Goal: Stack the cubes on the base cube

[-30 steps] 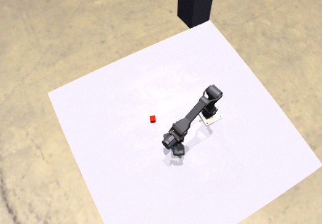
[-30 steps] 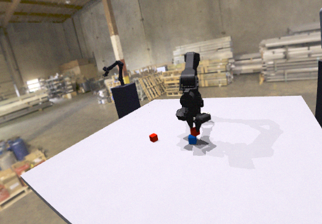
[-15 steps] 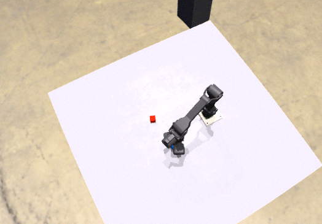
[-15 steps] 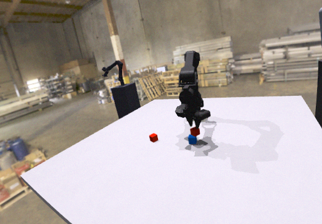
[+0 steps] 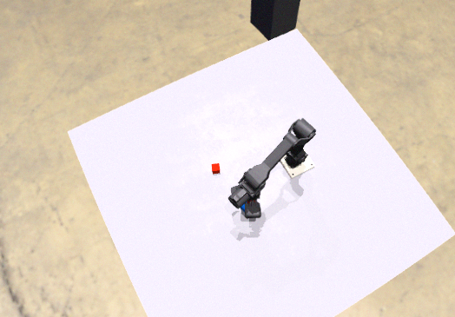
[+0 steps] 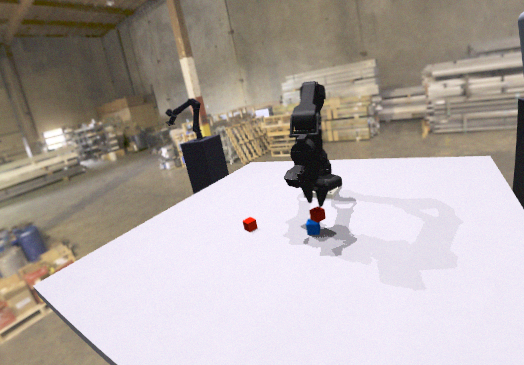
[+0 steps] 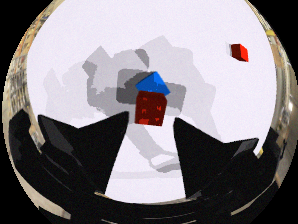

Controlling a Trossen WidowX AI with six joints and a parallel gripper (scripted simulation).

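My gripper tip is 23 cm to the left of the red cube, 7 cm above it and 2 cm short of it. Round my gripper tip: blue base cube: 7 cm below, 2 cm ahead, 1 cm to the right.
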